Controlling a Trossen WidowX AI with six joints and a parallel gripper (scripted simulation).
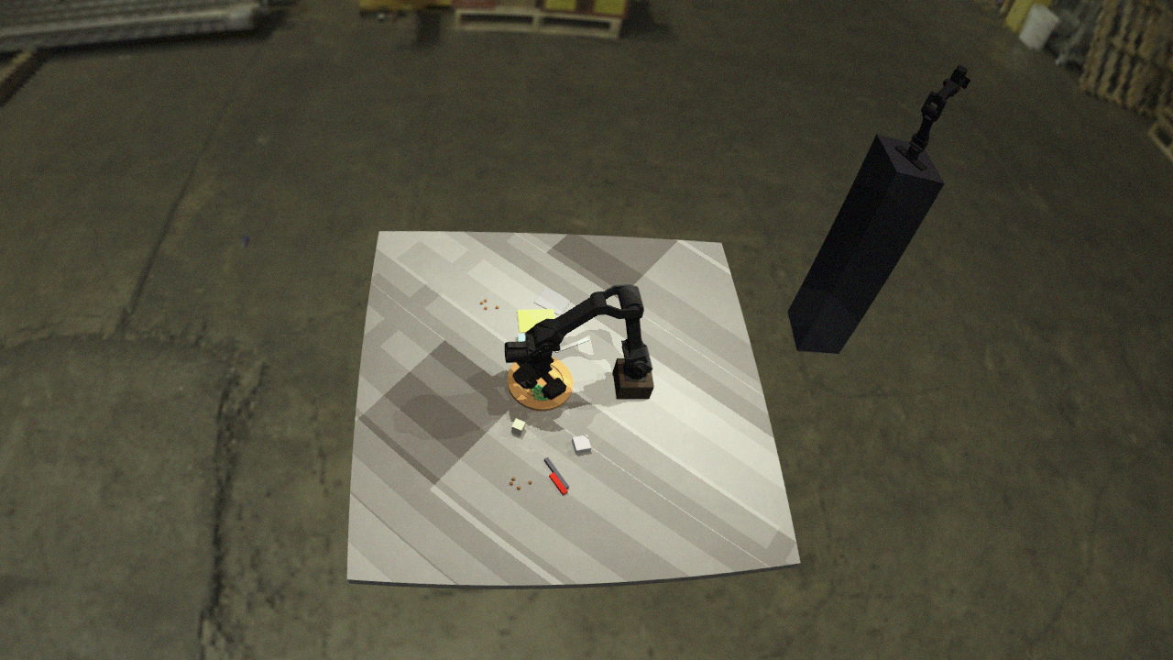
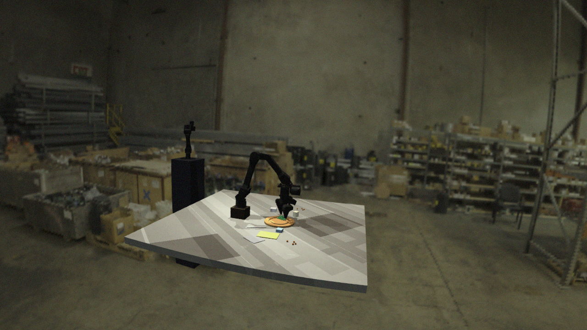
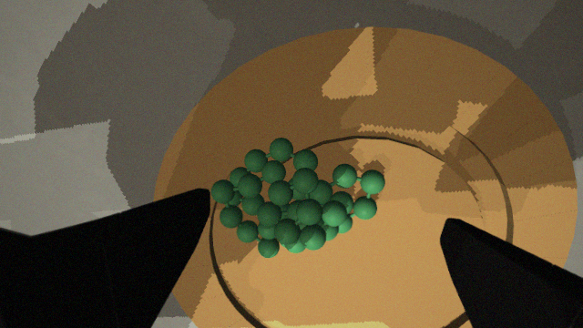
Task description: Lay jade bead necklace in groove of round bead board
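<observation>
The cream cube lies 13 cm to the left of my gripper tip, 5 cm ahead of it and 2 cm below it. Round my gripper tip: yellow pad 28 cm to the right, 3 cm below; then white strip 19 cm to the right, 11 cm behind, 3 cm below; then blue block 19 cm to the right, 4 cm ahead, 3 cm below.
</observation>
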